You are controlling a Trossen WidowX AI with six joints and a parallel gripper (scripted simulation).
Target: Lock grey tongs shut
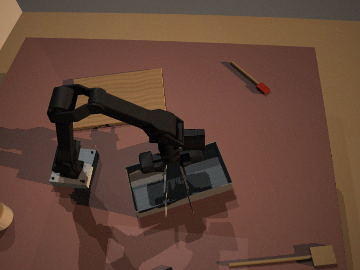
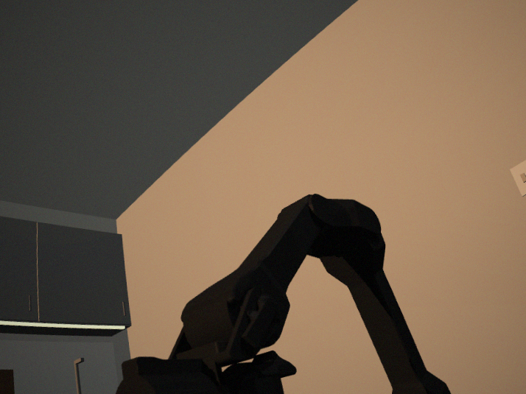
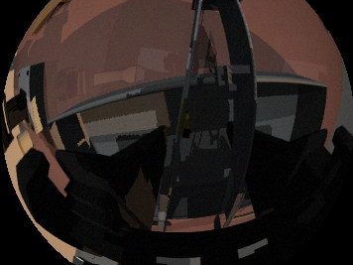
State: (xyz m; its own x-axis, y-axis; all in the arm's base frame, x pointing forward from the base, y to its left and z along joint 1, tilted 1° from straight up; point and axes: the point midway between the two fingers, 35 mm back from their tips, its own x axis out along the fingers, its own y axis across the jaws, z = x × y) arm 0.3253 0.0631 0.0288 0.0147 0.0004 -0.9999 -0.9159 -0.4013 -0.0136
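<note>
The roasting tin is 20 mm ahead of my gripper tip and 30 mm to the right of it. Also, from my gripper tip: wooden board (280 mm behind, 260 mm to the left, 20 mm below); then wooden cup (520 mm behind, 260 mm to the right); then red-headed spatula (220 mm ahead, 430 mm to the left, 30 mm below).
</note>
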